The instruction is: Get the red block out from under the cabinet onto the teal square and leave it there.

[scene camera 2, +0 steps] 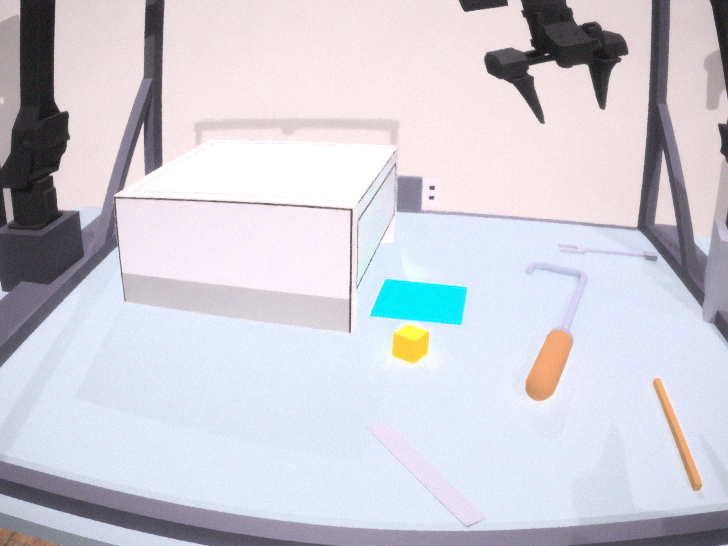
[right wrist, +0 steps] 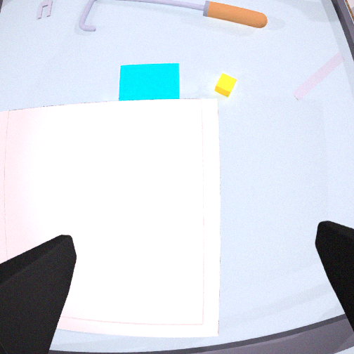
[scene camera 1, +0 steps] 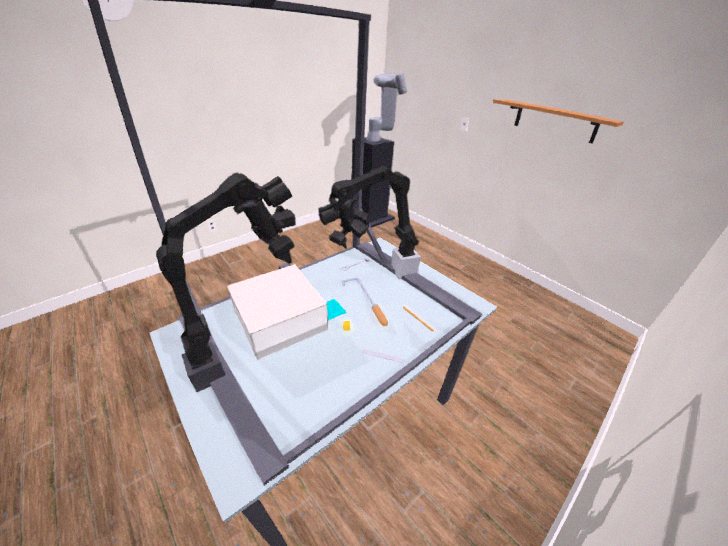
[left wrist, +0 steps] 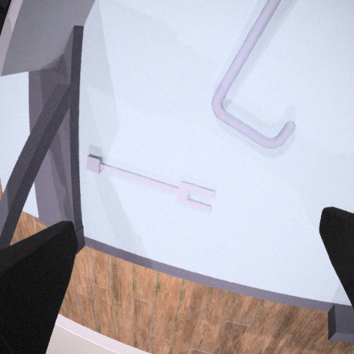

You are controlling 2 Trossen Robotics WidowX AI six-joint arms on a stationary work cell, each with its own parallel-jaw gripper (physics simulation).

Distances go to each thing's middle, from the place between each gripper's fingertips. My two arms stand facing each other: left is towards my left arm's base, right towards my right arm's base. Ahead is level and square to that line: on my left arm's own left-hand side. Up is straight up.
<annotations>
Now: right hand 9 cm short of the yellow cube [scene camera 2: 410,343], 18 cm to the right of it and 35 cm above it. Also, from my right hand: teal square [scene camera 2: 406,300] (3 cm behind, 19 cm to the left, 36 cm below); then hooked grey rod [scene camera 2: 541,383] (2 cm ahead, 35 cm to the left, 34 cm below); then forked tool [left wrist: 94,163] (23 cm behind, 48 cm to the left, 36 cm below).
I see the hooked grey rod 200 mm below my left hand, 140 mm ahead of it and 30 mm to the right of it. From my left hand the other things lie so: teal square: 220 mm below, 190 mm to the right, 90 mm ahead; yellow cube: 210 mm below, 210 mm ahead, 200 mm to the right; forked tool: 220 mm below, 110 mm to the left, 100 mm behind.
</annotations>
